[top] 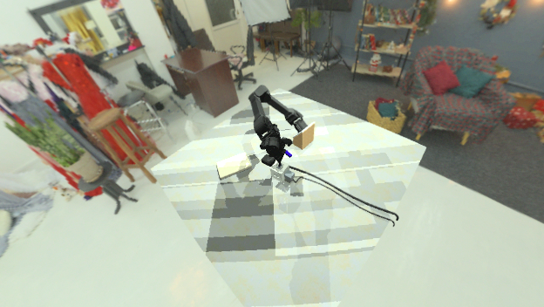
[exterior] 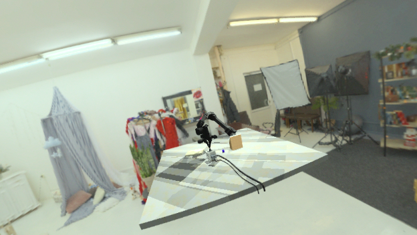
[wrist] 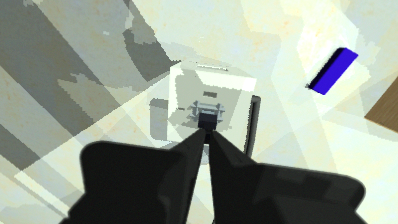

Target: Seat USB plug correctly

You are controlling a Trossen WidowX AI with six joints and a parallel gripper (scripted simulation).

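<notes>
Now: the black USB plug 20 mm below my gripper tip. Round my gripper tip: blue object: 140 mm behind, 90 mm to the right, 110 mm below; then flat pale pad: 160 mm ahead, 260 mm to the right, 100 mm below.
</notes>
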